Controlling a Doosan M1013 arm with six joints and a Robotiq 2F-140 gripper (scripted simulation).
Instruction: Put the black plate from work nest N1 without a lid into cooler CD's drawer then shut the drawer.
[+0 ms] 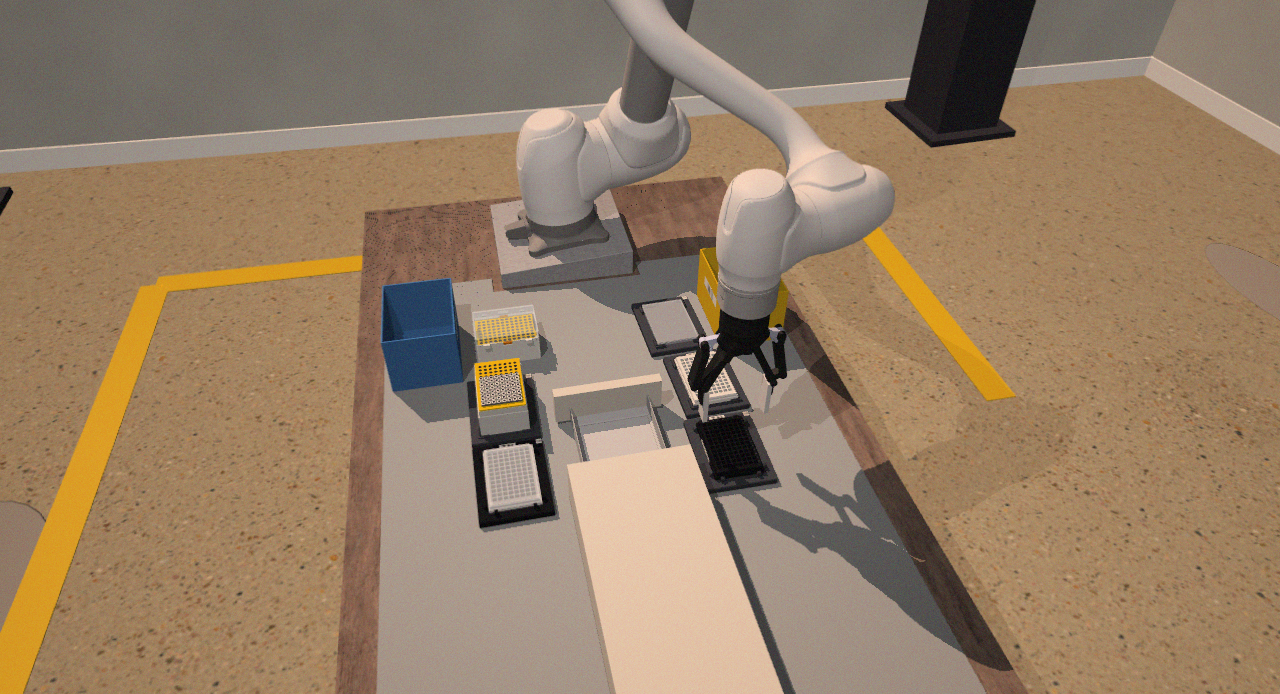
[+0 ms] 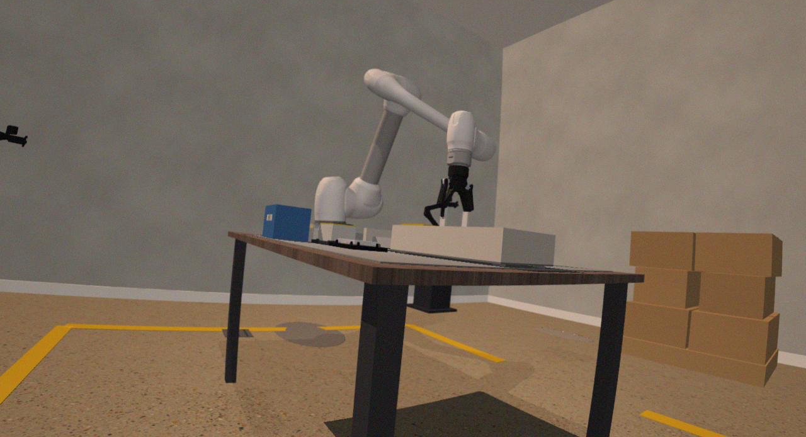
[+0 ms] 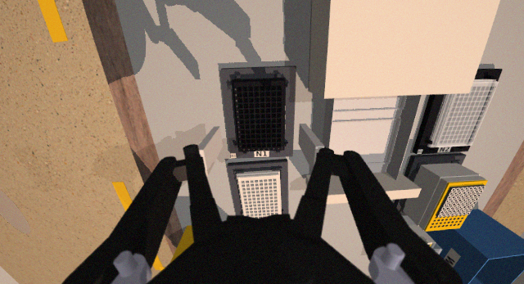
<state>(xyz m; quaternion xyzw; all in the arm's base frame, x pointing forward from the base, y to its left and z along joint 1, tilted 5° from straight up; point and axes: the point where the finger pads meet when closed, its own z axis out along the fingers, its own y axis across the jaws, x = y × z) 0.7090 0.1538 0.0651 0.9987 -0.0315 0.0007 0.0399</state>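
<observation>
Now: hand 10 cm above the black plate. From my hand the other things lie so: work nest N1: 12 cm below; cooler CD: 19 cm to the right, 10 cm ahead, 9 cm below; drawer: 18 cm to the right, 10 cm below, 3 cm behind.
</observation>
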